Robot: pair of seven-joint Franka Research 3 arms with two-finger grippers.
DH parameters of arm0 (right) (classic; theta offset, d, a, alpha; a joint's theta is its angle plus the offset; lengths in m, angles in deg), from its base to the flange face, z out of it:
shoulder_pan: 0 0.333 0 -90
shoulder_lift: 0 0 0 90
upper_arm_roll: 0 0.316 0.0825 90
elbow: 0 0 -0.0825 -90
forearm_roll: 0 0.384 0 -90
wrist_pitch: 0 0 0.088 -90
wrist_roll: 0 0.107 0 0
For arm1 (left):
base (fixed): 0 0 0 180
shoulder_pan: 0 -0.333 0 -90
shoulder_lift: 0 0 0 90
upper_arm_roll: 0 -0.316 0.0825 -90
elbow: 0 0 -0.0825 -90
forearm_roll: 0 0.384 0 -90
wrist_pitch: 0 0 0.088 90
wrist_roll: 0 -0.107 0 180
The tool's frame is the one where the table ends.
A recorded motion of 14 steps. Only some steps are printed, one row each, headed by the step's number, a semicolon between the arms.
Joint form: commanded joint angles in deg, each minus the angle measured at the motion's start. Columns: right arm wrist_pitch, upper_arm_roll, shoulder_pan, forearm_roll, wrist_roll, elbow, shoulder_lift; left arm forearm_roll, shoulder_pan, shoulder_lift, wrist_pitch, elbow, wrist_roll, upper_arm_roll.
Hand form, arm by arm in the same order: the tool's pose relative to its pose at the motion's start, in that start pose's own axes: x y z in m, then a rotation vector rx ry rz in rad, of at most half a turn. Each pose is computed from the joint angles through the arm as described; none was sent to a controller.
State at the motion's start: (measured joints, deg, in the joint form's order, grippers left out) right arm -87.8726 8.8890 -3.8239 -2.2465 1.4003 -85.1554 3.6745; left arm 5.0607 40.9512 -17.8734 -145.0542 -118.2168 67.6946 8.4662
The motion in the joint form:
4: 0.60 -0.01 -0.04 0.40 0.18 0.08 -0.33; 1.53 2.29 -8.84 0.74 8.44 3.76 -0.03
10: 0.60 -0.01 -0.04 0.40 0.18 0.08 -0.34; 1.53 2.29 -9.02 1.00 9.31 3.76 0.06
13: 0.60 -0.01 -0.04 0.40 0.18 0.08 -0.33; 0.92 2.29 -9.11 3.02 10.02 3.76 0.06
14: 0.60 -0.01 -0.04 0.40 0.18 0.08 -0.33; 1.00 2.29 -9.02 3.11 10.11 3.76 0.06
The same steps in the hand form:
4: -0.0028 -0.0004 -0.0029 0.0060 -0.0036 0.0039; -0.0073 0.0377 0.0389 0.0121 -0.0154 -0.0161
10: -0.0029 -0.0004 -0.0030 0.0060 -0.0034 0.0039; -0.0058 0.0422 0.0355 0.0048 -0.0131 -0.0159
13: -0.0028 -0.0004 -0.0029 0.0060 -0.0036 0.0039; -0.0049 0.0424 0.0348 0.0262 -0.0263 -0.0251
14: -0.0028 -0.0004 -0.0029 0.0060 -0.0036 0.0039; -0.0046 0.0430 0.0334 0.0252 -0.0246 -0.0241

